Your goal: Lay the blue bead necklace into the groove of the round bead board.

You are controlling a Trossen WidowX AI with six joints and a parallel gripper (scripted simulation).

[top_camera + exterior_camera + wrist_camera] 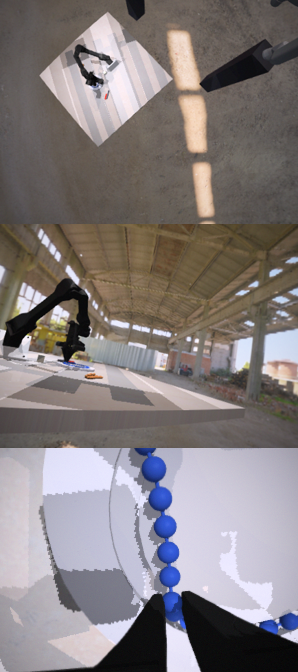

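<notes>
The round white bead board lies 5 cm ahead of my gripper tip, 3 cm to the right of it and 1 cm below it. The rest, counted from my gripper tip: small white block 13 cm behind, 2 cm to the right; red pen-like object 6 cm ahead, 20 cm to the left, 1 cm below.
</notes>
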